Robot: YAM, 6 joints.
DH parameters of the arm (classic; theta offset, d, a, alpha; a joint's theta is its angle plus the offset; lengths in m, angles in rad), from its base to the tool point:
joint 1: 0 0.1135 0.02 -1.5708
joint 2: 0 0 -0.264 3.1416
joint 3: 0.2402 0 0.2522 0
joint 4: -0.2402 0 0.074 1.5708
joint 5: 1.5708 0 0 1.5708
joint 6: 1.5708 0.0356 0 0
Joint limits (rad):
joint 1: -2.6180..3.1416
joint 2: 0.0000..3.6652
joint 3: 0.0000..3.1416
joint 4: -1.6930..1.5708
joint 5: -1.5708..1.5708
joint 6: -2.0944..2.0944
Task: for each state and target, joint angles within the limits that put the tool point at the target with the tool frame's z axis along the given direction. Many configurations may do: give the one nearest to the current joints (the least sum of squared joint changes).
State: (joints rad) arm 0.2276 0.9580 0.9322 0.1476 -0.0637 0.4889
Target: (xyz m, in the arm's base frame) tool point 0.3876 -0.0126 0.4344 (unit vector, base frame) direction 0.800 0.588 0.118
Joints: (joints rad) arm -0.0931 1.6424 1.5685 0.2316 -0.7208 0.4889
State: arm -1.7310 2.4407 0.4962 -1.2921 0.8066 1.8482
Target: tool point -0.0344 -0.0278 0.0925 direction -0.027 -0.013 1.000
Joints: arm -2.4562 3.3263 0.2759 -1.6912 0.0070 1.8482
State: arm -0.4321 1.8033 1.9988 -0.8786 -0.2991 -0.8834
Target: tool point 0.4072 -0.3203 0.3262 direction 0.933 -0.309 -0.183
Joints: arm -0.6910 2.1331 1.9340 0.0019 -0.3646 -0.8834
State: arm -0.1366 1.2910 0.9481 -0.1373 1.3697 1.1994
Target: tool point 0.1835 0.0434 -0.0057 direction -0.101 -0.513 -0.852
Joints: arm 0.3184 2.1115 0.5507 -0.3025 0.4732 1.1994
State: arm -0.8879 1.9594 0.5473 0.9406 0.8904 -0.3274
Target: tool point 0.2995 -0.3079 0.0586 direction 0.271 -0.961 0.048
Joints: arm -0.7567 2.4435 1.0511 1.4484 0.5385 -0.3274
